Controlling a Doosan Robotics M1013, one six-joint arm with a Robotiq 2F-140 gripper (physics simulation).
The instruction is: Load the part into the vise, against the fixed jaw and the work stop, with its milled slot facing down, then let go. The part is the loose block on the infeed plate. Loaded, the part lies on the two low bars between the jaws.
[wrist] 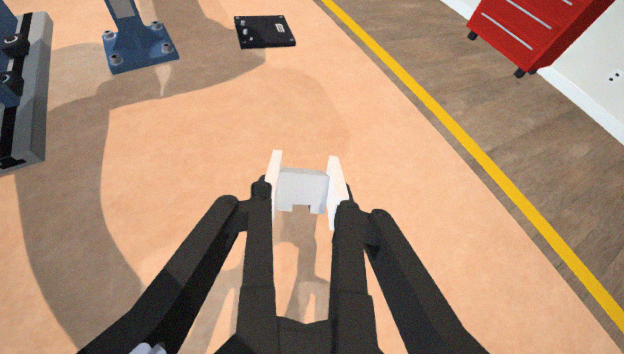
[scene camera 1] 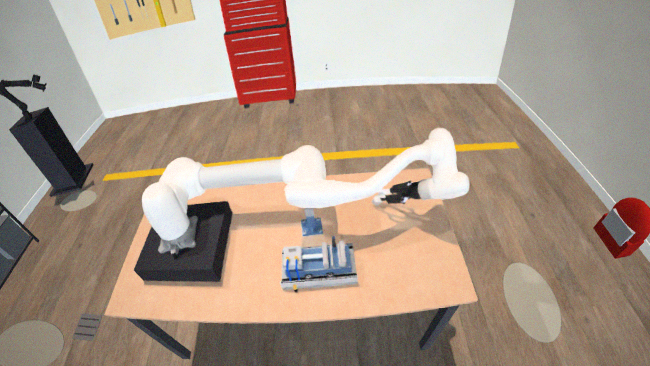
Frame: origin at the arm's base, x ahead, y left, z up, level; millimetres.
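Where they show: gripper, between the fingertips: (wrist: 304, 167) (scene camera 1: 376, 196); arm's base, origin of its link: (scene camera 1: 178, 234).
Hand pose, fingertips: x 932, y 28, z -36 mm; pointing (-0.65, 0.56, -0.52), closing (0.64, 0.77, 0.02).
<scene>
Things, the pixels of their top centre, and the offset from my fingertips. "pt": a spot on its surface instead. Level surfaces: height alone.
- pale grey part, centre of its top: (wrist: 306, 167) 19 mm up, 10 mm ahead, 8 mm right
- blue-grey vise, centre of its top: (scene camera 1: 316, 254) 47 mm up, 340 mm back, 274 mm right
- vise base, a spot on its surface: (wrist: 37, 107) pt 36 mm down, 245 mm back, 192 mm right
- small black plate, centre of its top: (wrist: 263, 28) 44 mm down, 285 mm back, 130 mm left
- wooden table, height of its surface: 52 mm down
My gripper (scene camera 1: 380, 197) (wrist: 304, 167) is shut on the pale grey part (wrist: 302, 187), holding it between white finger pads above the right half of the table. In the scene view, the gripper points left, roughly level, and the part is small and hard to tell from the pads. In the wrist view, a notch, the milled slot, shows in the part's lower edge, on the side toward the palm. The blue-grey vise (scene camera 1: 317, 269) stands apart from the gripper, front left of it, with its upright jaws parted. The low bars cannot be made out. Part of the vise base (wrist: 37, 107) shows at upper left in the wrist view.
A blue stand (scene camera 1: 312, 227) (wrist: 142, 49) is bolted behind the vise. A small black plate (wrist: 267, 36) with studs lies beyond it. The arm spans above the rear of the wooden table (scene camera 1: 400, 280) from its black base block (scene camera 1: 210, 250).
</scene>
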